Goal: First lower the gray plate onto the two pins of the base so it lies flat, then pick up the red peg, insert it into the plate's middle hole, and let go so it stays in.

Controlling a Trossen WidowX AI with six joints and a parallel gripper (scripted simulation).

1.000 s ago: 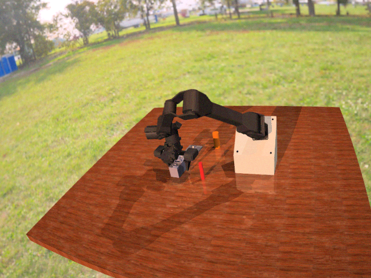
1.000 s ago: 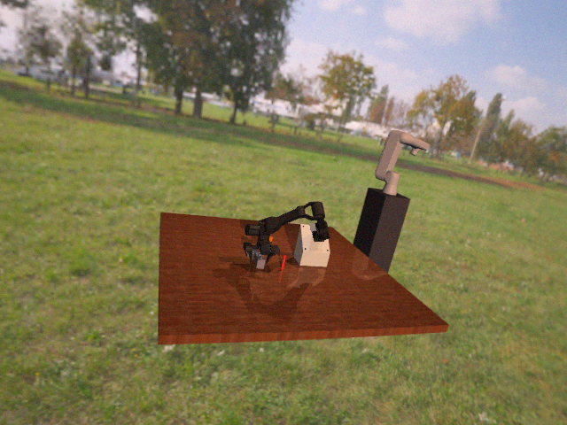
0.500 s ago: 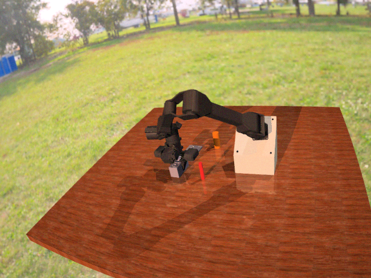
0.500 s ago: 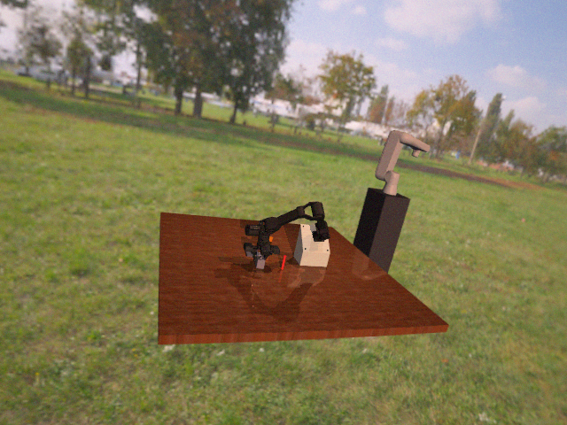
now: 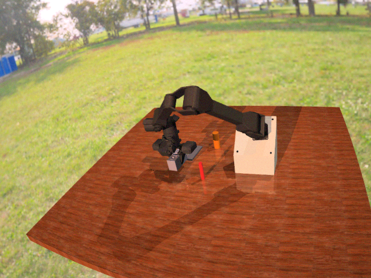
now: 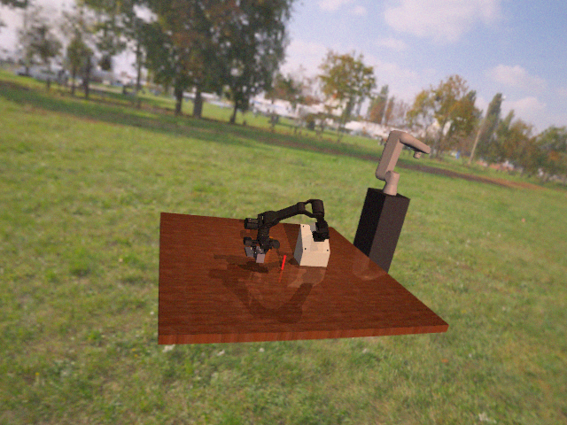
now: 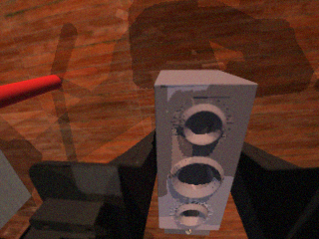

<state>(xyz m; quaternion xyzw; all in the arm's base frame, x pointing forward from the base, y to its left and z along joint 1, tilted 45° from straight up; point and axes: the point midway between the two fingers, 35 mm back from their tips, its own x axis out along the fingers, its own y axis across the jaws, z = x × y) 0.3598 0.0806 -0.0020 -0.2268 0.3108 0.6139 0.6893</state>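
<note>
The base is 14 cm to the right of my gripper tip, 3 cm below it and 1 cm behind it. Round my gripper tip: gray plate: 3 cm above; red peg: 12 cm behind, 5 cm to the left; orange cylinder: 20 cm to the right, 12 cm behind.
</note>
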